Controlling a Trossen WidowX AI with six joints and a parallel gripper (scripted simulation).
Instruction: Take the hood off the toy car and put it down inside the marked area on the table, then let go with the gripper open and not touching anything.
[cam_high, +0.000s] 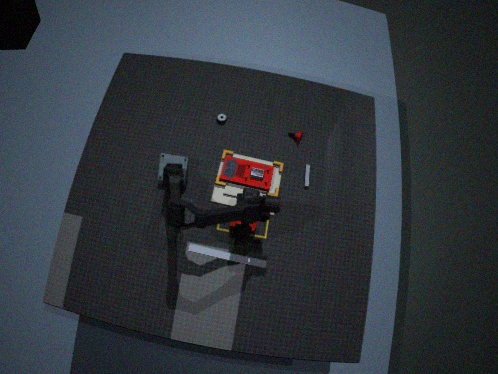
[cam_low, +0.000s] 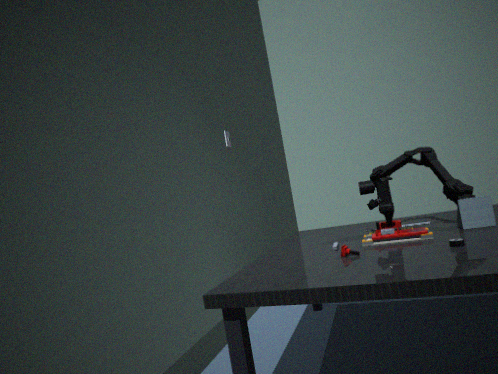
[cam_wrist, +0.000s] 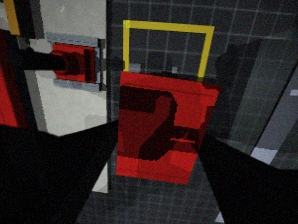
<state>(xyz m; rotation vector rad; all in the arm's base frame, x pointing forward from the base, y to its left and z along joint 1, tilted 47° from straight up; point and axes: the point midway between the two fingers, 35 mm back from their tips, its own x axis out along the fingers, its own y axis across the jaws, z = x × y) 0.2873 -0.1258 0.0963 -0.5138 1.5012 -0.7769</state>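
Now: gripper tip 140 mm to the left of the long pale strip, 50 mm past it and 30 mm above it. From my gripper tip the other things lie so: grey ring: 460 mm to the left, 130 mm behind, 20 mm below; red hood: right at my gripper tip.
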